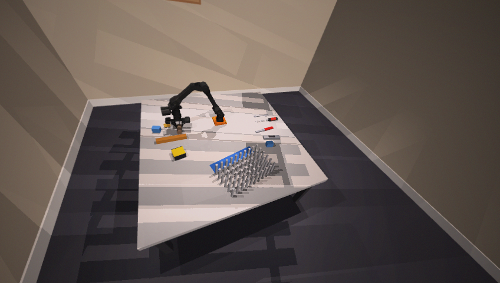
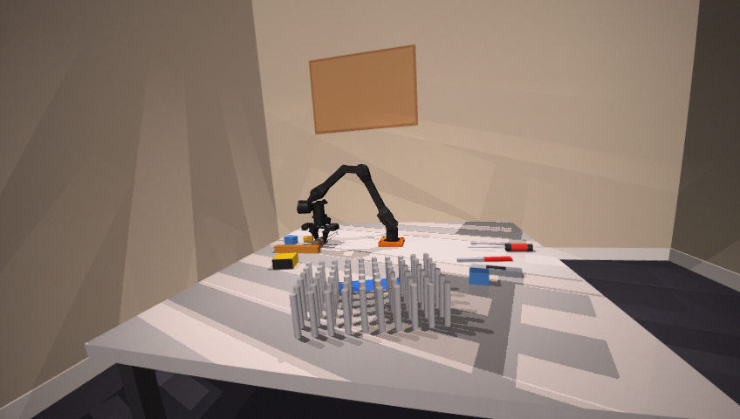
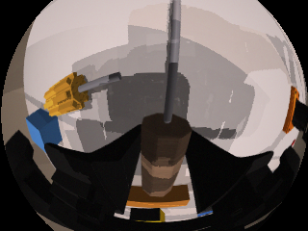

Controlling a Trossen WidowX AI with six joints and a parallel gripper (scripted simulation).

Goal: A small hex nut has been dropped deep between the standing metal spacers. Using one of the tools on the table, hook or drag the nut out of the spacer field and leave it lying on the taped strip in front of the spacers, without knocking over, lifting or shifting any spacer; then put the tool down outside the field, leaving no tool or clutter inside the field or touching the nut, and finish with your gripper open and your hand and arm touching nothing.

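Right now my gripper tip is 8 cm past the wooden-handled tool, 1 cm to the left of it and 1 cm below it. Round my gripper tip: orange bar 14 cm ahead, 5 cm to the right, 1 cm above; then black block 29 cm ahead, 2 cm to the left, 2 cm above; then short orange-handled tool 3 cm behind, 9 cm to the right, 1 cm above.
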